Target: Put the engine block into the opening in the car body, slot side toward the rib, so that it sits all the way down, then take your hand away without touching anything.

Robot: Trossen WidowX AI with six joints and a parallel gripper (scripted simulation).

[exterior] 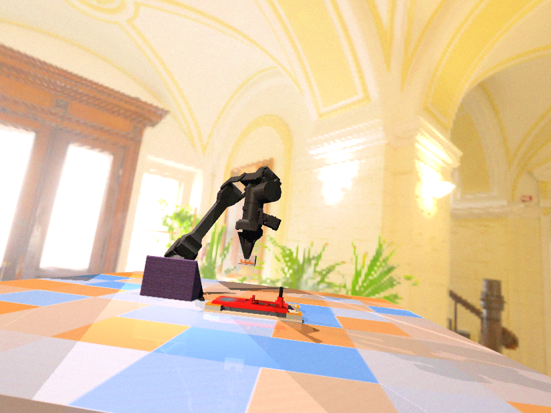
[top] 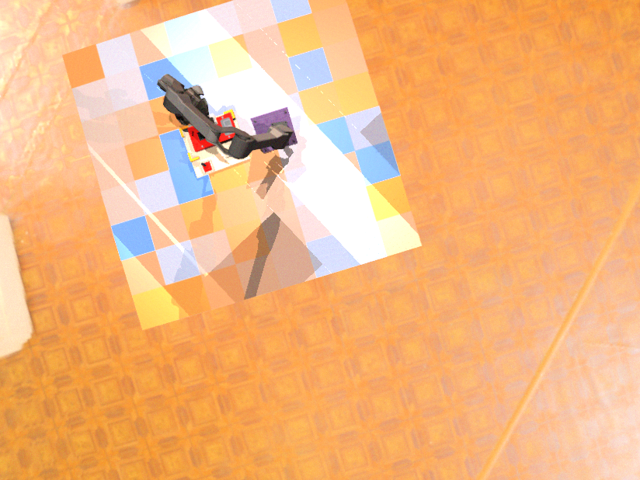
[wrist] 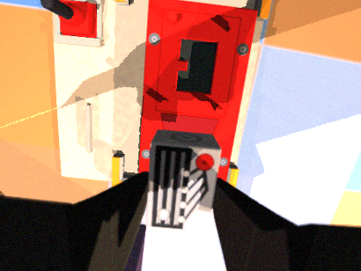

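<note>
The beige base plate is 13 cm below my gripper tip, 4 cm ahead of it and 3 cm to the left of it. From my gripper tip the other things lie so: grey engine block: 1 cm below.
</note>
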